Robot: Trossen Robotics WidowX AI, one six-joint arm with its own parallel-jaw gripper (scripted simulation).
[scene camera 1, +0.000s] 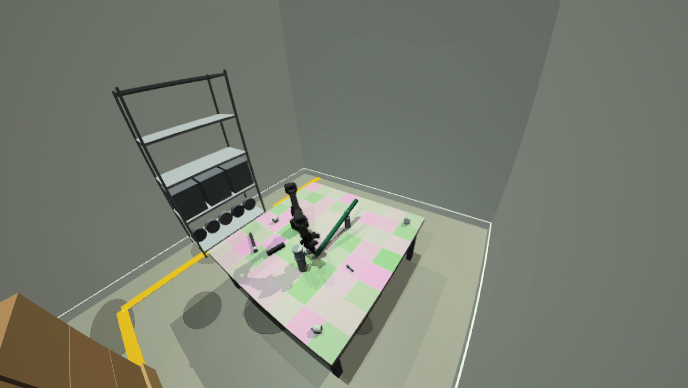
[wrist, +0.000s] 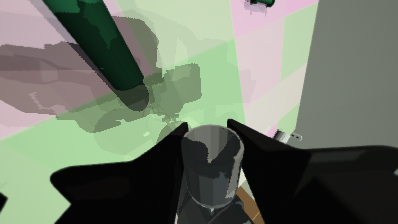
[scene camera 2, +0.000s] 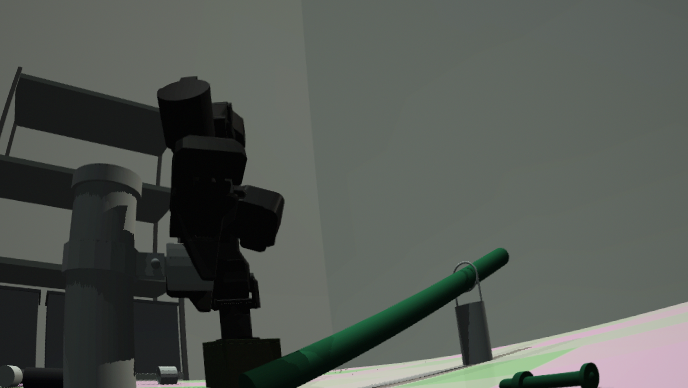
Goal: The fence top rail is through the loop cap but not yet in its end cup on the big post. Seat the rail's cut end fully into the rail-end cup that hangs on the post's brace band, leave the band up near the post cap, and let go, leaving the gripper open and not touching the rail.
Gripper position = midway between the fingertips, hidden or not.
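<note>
I can see my gripper (scene camera 2: 206,296), and the wrist view shows me that same gripper (wrist: 207,124).
</note>
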